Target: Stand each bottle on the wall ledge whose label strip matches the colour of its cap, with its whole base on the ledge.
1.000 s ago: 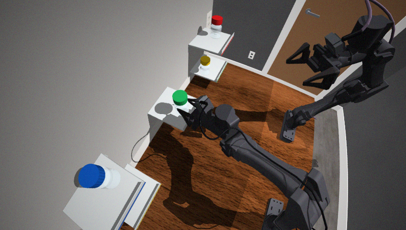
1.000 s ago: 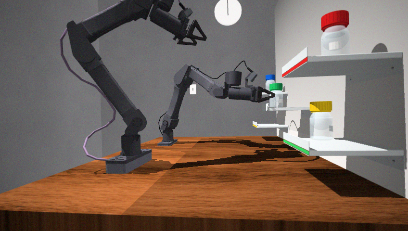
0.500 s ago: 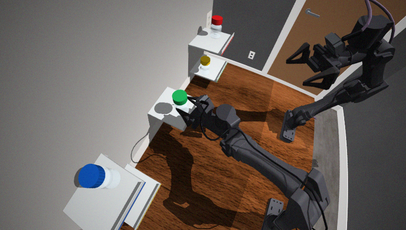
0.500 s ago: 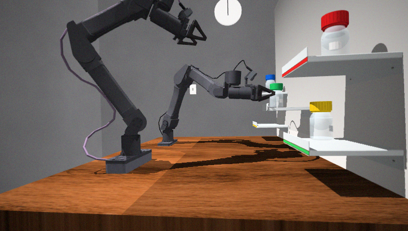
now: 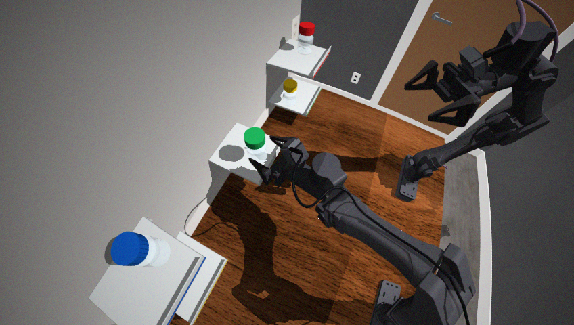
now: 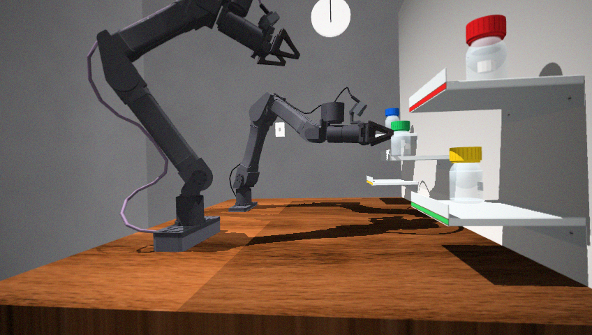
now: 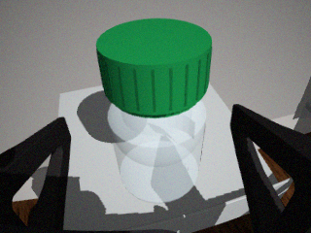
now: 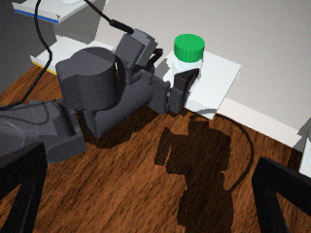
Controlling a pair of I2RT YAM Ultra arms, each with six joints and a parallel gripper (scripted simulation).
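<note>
Right now the green-capped bottle is 3 cm ahead of my left hand, 1 cm to the right of it and 2 cm below it. From my left hand the other things lie so: blue-capped bottle 8 cm ahead, 33 cm to the left, 7 cm above; yellow-capped bottle 6 cm ahead, 35 cm to the right, 12 cm below; wall 17 cm ahead, 2 cm to the right, 19 cm above.
Right now the green-capped bottle is 320 mm ahead of my right hand, 110 mm to the left of it and 220 mm below it. Round my right hand: red-capped bottle: 340 mm ahead, 330 mm to the right, 130 mm below; then yellow-capped bottle: 350 mm ahead, 230 mm to the right, 320 mm below; then wall: 460 mm ahead, 100 mm to the left, 10 mm below.
</note>
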